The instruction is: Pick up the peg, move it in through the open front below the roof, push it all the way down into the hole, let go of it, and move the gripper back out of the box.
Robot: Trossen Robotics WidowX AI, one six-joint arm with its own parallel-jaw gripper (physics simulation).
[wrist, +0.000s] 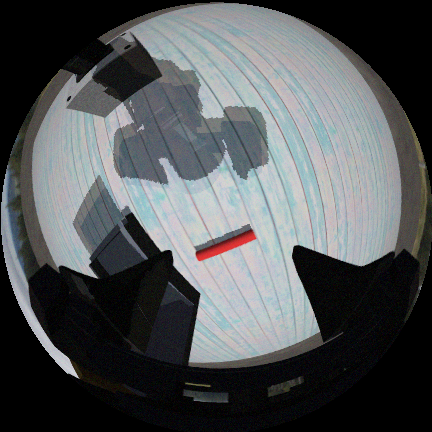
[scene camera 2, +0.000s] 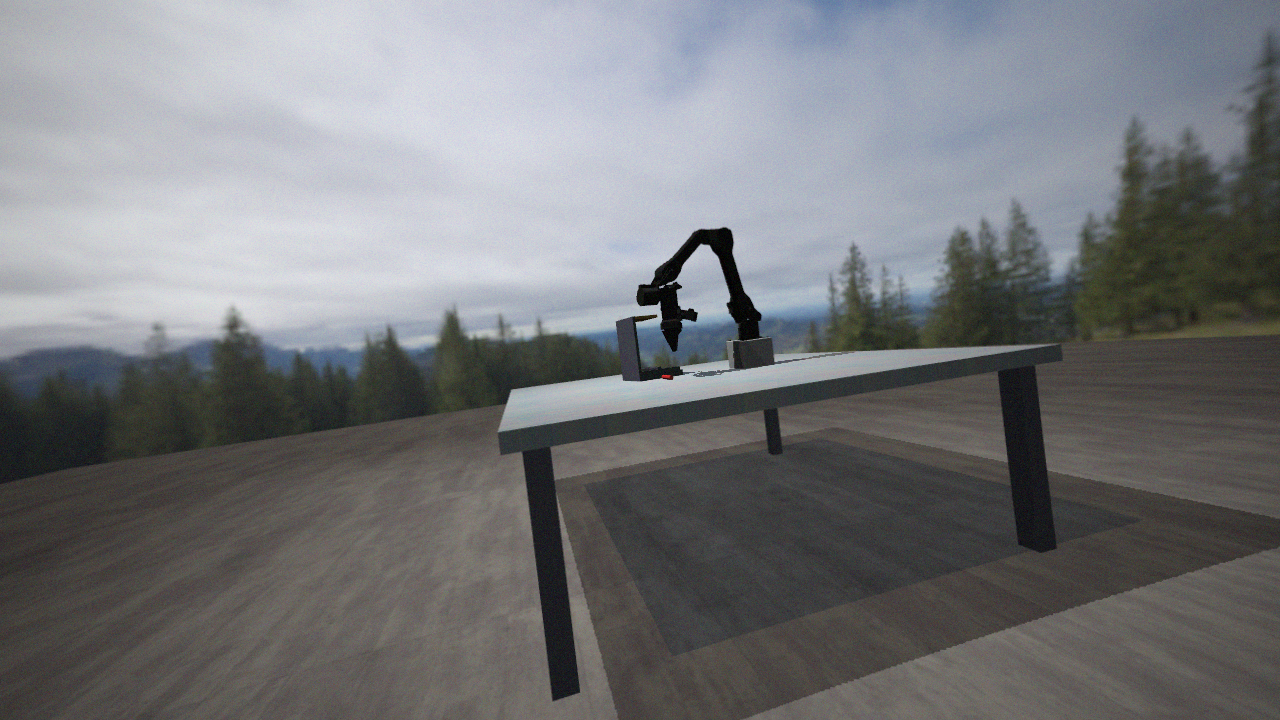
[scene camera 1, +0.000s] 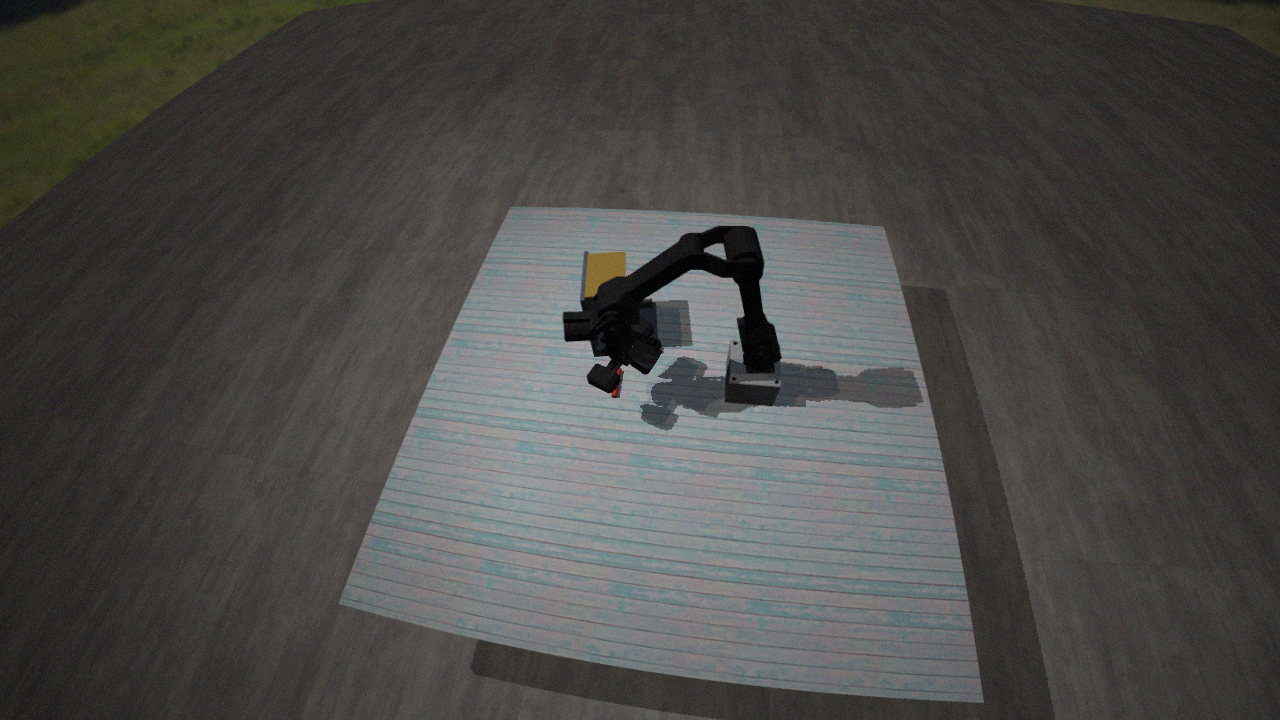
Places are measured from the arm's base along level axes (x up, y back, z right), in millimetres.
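Pixels of known places: gripper, fingertip midpoint: [wrist: 234,255] [scene camera 2: 674,351] [scene camera 1: 624,373]; arm's base, link origin: [scene camera 2: 750,338] [scene camera 1: 759,360].
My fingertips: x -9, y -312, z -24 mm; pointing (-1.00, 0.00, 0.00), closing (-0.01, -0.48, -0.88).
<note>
For each thing: its top centre in the pictures, then the offset to it from my fingertips. Level surfaces: height alone.
- red peg, top centre: [wrist: 224,248] [scene camera 1: 616,381] [scene camera 2: 667,375] dx -75, dy -28, dz +22 mm
- table top, surface height: dx -89 mm
- yellow roof, top centre: [scene camera 1: 618,272] [scene camera 2: 644,317] dx +135, dy -12, dz +190 mm
The red peg [scene camera 1: 614,392] [scene camera 2: 666,377] [wrist: 226,245] lies flat on the table top [scene camera 1: 662,537] [scene camera 2: 572,416], outside the box. The box has a yellow roof [scene camera 1: 605,273] [scene camera 2: 646,317] and a dark upright wall [scene camera 2: 630,349] [wrist: 175,320]. Its low dark base [wrist: 115,250] shows at the left in the wrist view. The hole does not show; the arm and a finger cover much of the box. My gripper [scene camera 2: 673,347] [wrist: 234,255] is open and empty, pointing down above the peg. In the wrist view, the peg appears between the two spread fingertips and slanted.
The arm's grey base block [scene camera 1: 752,391] [scene camera 2: 750,352] [wrist: 95,97] stands on the table, to the right of the box in both scene views. In scene camera 2, the box's wall and roof stand just left of the gripper. The arm's shadow falls on the table.
</note>
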